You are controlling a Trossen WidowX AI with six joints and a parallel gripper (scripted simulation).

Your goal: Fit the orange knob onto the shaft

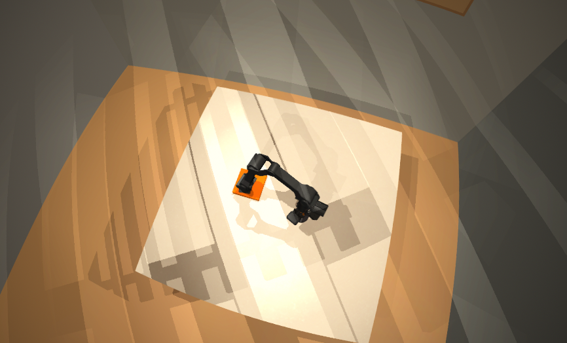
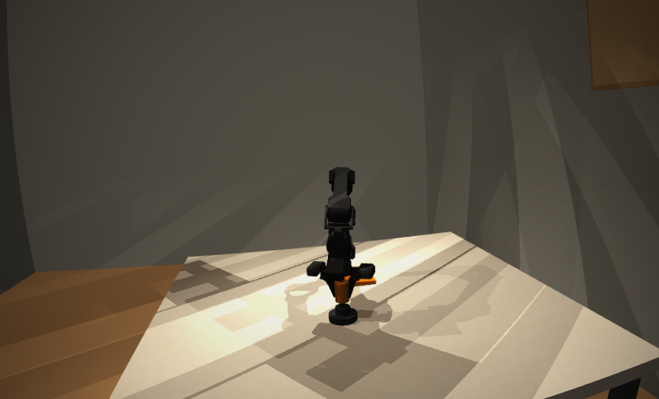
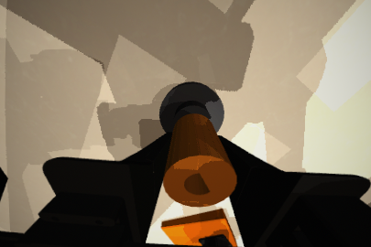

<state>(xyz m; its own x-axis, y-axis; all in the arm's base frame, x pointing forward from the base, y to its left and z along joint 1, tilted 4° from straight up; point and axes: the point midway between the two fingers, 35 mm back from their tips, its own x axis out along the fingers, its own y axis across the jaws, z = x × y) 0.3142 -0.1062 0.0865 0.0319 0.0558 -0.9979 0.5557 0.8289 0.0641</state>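
The orange knob is 20 mm above my gripper tip. The rest, counted from my gripper tip: dark round pedestal 40 mm below.
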